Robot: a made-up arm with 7 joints.
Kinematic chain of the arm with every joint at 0, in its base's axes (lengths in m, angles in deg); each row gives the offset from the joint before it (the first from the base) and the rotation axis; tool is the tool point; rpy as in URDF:
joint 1: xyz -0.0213 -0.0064 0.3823 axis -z
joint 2: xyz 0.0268 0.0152 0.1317 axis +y
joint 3: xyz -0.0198 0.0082 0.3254 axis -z
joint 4: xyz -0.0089 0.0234 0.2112 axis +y
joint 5: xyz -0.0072 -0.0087 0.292 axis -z
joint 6: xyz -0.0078 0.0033 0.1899 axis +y
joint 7: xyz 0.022 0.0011 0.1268 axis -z
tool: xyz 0.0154 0.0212 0.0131 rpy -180 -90 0
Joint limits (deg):
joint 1: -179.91..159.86
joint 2: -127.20..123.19
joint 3: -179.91..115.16
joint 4: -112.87..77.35
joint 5: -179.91..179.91
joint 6: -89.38..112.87
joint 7: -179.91..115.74
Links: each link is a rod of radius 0.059 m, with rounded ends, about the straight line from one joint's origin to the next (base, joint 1, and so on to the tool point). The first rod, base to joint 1, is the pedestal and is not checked.
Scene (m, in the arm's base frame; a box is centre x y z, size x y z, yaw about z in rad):
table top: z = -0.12
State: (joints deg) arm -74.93 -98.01 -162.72 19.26 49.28 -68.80 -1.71
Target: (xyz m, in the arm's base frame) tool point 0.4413 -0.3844 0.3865
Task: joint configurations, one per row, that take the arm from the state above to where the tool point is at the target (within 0.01 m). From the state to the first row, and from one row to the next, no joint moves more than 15 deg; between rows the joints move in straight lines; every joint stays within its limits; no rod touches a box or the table.
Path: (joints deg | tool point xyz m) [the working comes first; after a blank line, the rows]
Joints at the target: -86.54 -127.20 -119.14 -95.17 34.20 -89.38 -7.16
Straight joint move there: clear.

1: -76.38 -101.66 -157.27 4.96 47.40 -71.37 -2.39 | -0.1630 -1.0476 0.2554
2: -77.83 -105.31 -151.83 -9.35 45.51 -73.94 -3.07 | -0.0682 -1.0471 0.3062
3: -79.28 -108.96 -146.38 -23.65 43.63 -76.52 -3.75 | 0.0461 -1.0145 0.3453
4: -80.74 -112.60 -140.93 -37.95 41.74 -79.09 -4.44 | 0.1672 -0.9464 0.3713
5: -82.19 -116.25 -135.48 -52.26 39.86 -81.66 -5.12 | 0.2804 -0.8429 0.3846
6: -83.64 -119.90 -130.04 -66.56 37.97 -84.24 -5.80 | 0.3713 -0.7082 0.3886
7: -85.09 -123.55 -124.59 -80.86 36.09 -86.81 -6.48 | 0.4277 -0.5512 0.3877
8: -86.54 -127.20 -119.14 -95.17 34.20 -89.38 -7.16 | 0.4413 -0.3844 0.3865

